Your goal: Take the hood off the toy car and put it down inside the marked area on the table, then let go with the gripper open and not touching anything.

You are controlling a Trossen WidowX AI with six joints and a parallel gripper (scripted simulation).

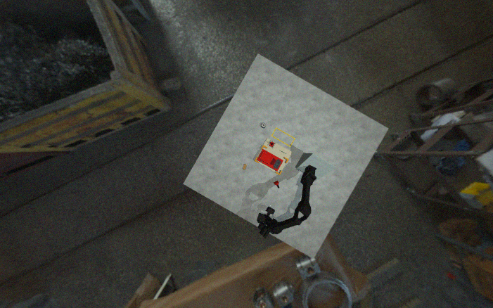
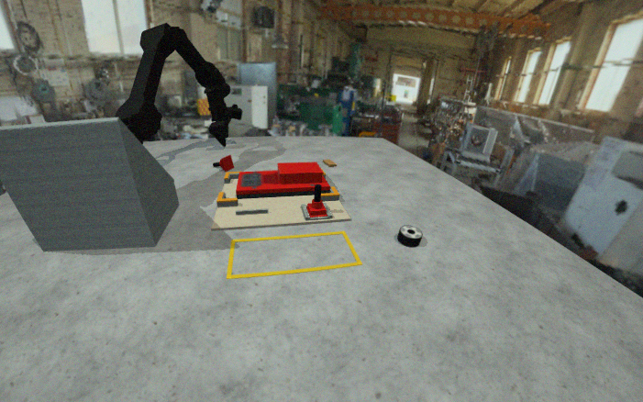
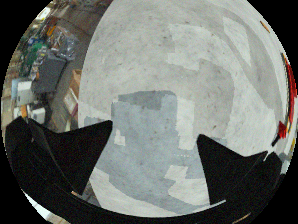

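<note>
My gripper tip is 45 cm to the left of the hood, 20 cm short of it and 3 cm below it. Also, from my gripper tip: black wheel: 69 cm to the right, 35 cm ahead; brown block: 33 cm ahead, 30 cm to the right.
</note>
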